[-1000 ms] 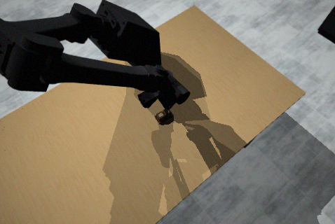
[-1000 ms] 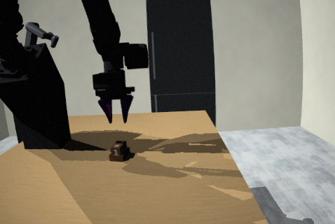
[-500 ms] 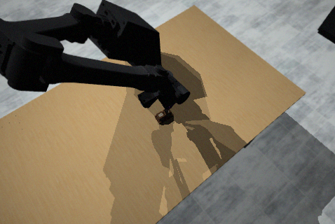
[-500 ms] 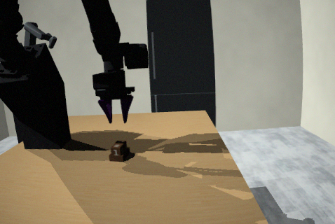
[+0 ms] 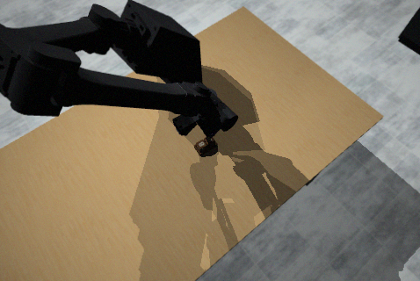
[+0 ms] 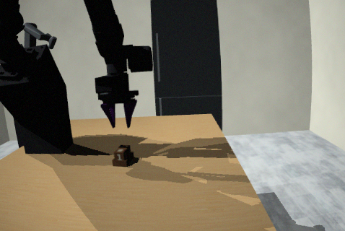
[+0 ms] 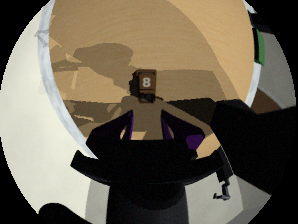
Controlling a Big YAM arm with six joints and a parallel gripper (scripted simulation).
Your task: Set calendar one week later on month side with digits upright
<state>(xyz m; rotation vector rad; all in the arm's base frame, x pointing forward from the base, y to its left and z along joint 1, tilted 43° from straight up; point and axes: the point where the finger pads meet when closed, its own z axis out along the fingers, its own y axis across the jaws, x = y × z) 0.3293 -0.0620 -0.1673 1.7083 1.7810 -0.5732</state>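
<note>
The brown tray lies 10 mm to the right of my hand and 100 mm below it.
</note>
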